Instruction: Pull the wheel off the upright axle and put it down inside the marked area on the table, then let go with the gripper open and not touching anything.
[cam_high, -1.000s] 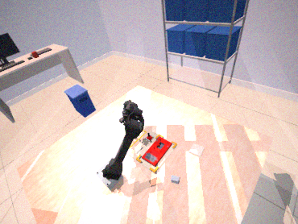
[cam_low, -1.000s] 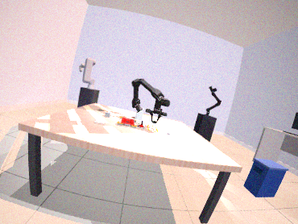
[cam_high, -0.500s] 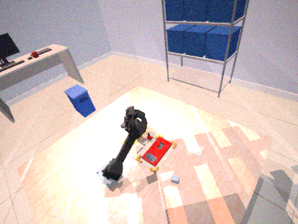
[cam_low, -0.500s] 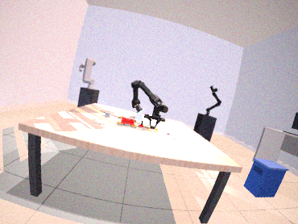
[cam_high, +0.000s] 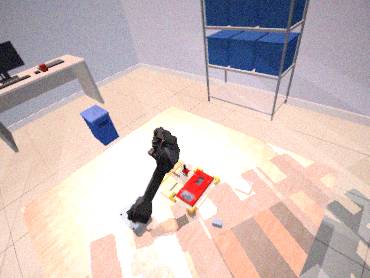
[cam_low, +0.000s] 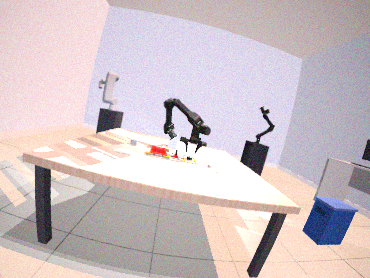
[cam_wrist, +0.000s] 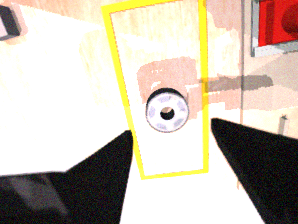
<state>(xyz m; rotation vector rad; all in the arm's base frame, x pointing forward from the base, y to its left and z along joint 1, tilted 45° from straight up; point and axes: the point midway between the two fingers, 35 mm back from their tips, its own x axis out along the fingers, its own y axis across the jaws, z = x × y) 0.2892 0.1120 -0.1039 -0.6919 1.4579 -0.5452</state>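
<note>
Right now the dark wheel is 40 mm below my gripper tip. The rest, counted from my gripper tip: grey cube: 50 mm behind, 430 mm to the right, 20 mm below; then white tile: 200 mm ahead, 410 mm to the right, 40 mm below.
</note>
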